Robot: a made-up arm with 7 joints.
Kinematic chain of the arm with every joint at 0, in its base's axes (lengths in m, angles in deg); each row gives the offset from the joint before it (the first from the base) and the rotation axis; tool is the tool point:
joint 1: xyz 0 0 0.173 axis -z
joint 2: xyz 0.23 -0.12 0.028 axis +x
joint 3: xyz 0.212 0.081 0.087 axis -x
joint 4: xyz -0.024 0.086 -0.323 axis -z
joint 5: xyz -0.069 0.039 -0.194 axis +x
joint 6: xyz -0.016 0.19 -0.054 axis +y
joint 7: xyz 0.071 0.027 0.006 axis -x
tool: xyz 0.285 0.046 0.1
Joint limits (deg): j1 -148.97..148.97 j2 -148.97..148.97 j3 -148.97..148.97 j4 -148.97..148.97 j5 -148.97..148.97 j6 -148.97..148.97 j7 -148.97..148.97
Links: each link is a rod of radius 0.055 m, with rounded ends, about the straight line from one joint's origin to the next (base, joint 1, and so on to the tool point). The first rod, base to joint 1, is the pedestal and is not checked.
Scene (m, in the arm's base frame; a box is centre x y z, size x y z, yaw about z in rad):
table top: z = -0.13
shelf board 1: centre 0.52 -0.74 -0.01 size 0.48 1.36 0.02 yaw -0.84
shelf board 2: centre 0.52 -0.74 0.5 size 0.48 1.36 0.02 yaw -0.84
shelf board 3: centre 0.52 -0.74 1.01 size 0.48 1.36 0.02 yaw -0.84
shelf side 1: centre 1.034 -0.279 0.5 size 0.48 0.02 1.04 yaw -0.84
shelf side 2: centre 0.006 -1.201 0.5 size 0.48 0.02 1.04 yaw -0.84
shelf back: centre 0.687 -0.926 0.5 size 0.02 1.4 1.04 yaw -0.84
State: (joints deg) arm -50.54 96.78 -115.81 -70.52 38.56 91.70 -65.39
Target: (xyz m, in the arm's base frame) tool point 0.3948 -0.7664 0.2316
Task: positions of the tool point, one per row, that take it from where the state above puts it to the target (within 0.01 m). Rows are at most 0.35 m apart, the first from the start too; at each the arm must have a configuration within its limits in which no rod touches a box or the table.
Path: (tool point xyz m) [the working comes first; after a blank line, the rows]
Joints at the target: 96.33 20.88 -30.07 6.32 50.76 26.04 -61.22
Straight joint move there: touches shelf board 2, shelf board 3.

1: 0.5438 -0.5379 0.7420
2: 0.5490 -0.4719 0.7393
3: 0.6101 -0.3234 0.7279
4: 0.6818 -0.1510 0.6208
5: 0.7119 -0.0260 0.4037
6: 0.5550 -0.2520 0.2571
7: 0.3312 -0.3997 0.2119
8: 0.1295 -0.4704 0.2316
9: 0.1760 -0.6232 0.2250
10: 0.2674 -0.7292 0.2404
11: 0.3948 -0.7664 0.2316

